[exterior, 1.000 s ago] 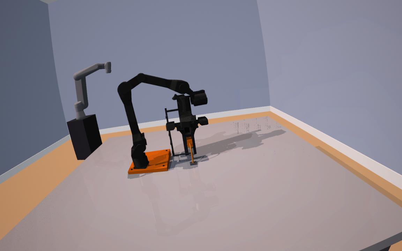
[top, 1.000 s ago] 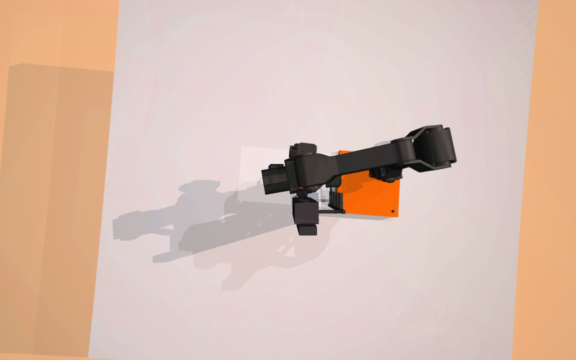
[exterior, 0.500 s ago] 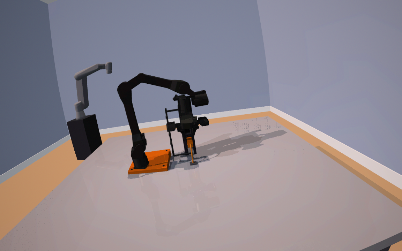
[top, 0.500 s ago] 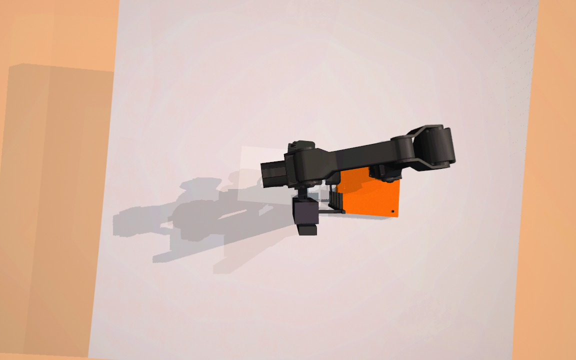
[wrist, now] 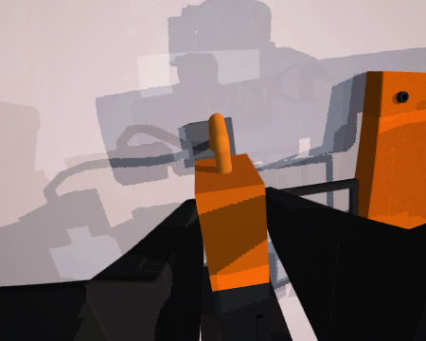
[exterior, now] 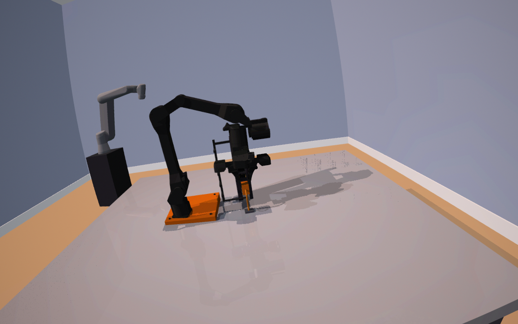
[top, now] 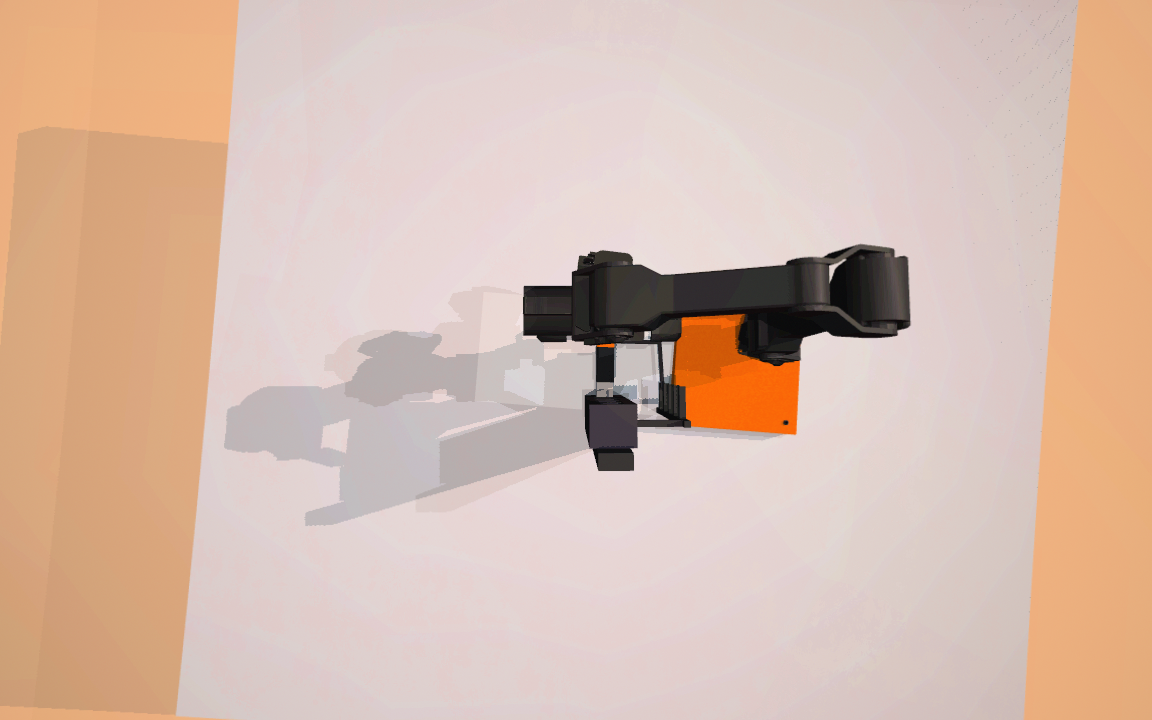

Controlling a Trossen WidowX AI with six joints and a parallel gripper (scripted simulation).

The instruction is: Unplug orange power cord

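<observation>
Now: the orange plug 3 cm to the left of my gripper tip and 1 cm behind it. Round my gripper tip: dark power strip block (14 cm to the left, 3 cm behind, 3 cm above).
</observation>
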